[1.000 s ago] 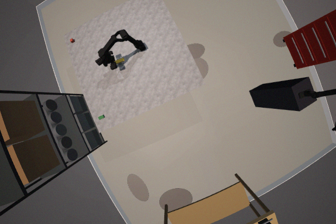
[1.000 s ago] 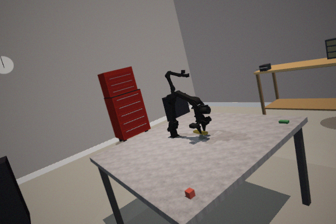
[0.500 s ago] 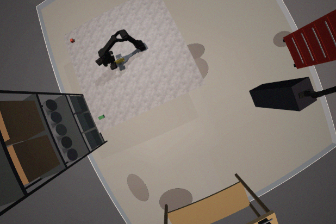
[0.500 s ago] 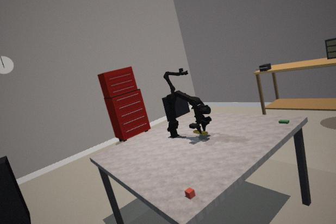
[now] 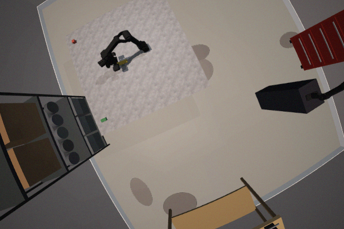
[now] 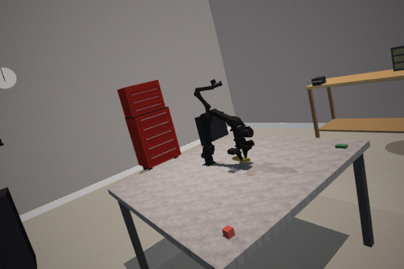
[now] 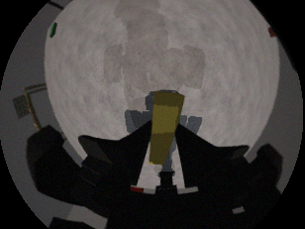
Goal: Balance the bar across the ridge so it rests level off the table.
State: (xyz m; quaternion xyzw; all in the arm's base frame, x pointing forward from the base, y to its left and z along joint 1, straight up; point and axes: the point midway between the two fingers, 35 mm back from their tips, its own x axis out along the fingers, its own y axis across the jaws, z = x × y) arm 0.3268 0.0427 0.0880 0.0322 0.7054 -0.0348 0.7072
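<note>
The yellow bar is 30 mm behind my gripper tip. Round my gripper tip: small red cube: 540 mm to the right, 410 mm ahead, 40 mm below; then small green block: 460 mm to the left, 410 mm ahead, 50 mm below.
</note>
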